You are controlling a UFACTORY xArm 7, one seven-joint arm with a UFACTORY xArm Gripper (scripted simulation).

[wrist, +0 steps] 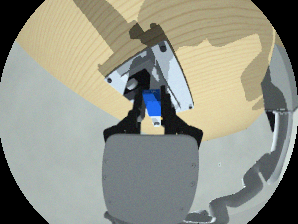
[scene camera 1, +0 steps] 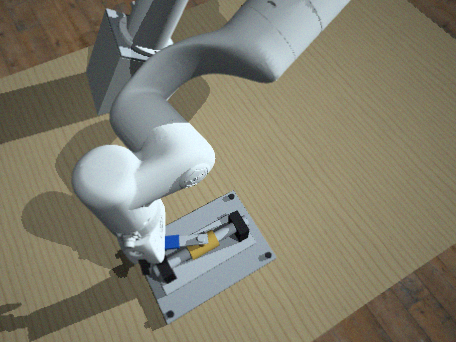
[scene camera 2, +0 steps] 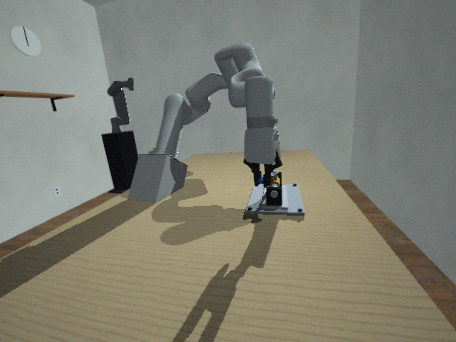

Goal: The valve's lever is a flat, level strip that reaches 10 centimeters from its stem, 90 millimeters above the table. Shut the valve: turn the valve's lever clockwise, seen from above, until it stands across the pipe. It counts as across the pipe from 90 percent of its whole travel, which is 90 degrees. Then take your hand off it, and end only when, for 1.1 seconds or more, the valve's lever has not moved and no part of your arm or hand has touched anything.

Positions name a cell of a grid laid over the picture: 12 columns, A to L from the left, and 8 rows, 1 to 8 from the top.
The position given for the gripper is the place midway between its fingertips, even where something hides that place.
In view: the gripper (scene camera 2: G5).
The gripper shows as well in the wrist view (wrist: G4) and in scene camera 1 (scene camera 1: E6).
